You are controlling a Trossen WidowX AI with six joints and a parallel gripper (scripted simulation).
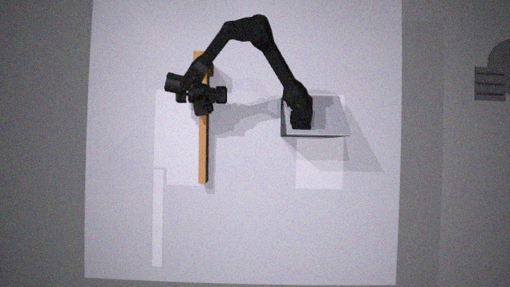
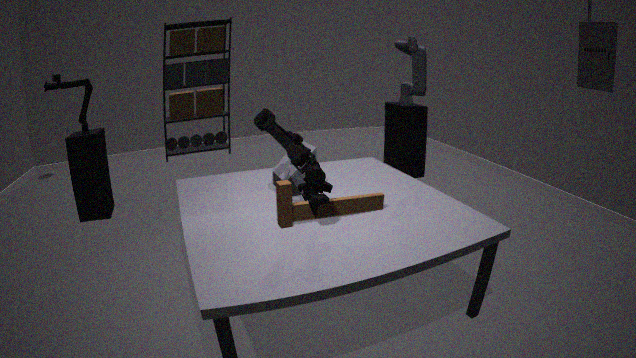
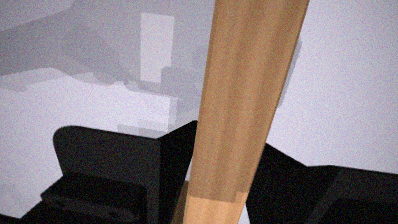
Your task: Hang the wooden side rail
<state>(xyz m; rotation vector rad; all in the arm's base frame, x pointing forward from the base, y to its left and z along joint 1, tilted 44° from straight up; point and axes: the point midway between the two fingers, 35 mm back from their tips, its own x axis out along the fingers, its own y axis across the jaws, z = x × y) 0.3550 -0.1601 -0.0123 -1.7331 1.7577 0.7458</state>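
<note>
Right now my gripper tip is 120 mm to the left of the wooden headboard post and 50 mm below it.
</note>
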